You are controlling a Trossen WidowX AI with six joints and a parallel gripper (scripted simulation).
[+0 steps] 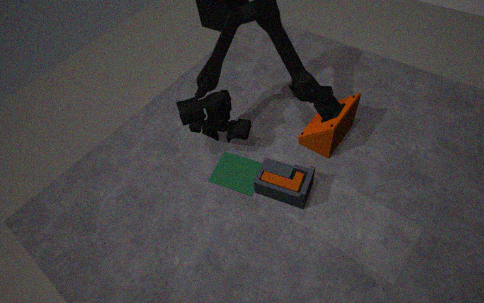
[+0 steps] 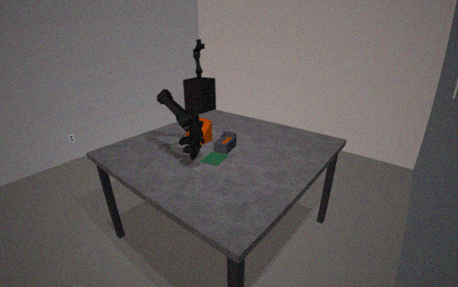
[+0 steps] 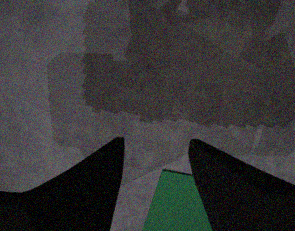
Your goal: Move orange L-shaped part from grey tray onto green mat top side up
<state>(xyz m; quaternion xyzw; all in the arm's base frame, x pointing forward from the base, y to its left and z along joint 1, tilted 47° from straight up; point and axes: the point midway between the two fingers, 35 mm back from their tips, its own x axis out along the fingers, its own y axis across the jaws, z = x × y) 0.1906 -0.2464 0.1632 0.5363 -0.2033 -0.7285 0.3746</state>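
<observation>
Right now the orange L-shaped part is 50 mm ahead of my gripper tip, 260 mm to the left of it and 30 mm above it. From my gripper tip the other things lie so: green mat 70 mm ahead, 100 mm to the left, 40 mm below.
</observation>
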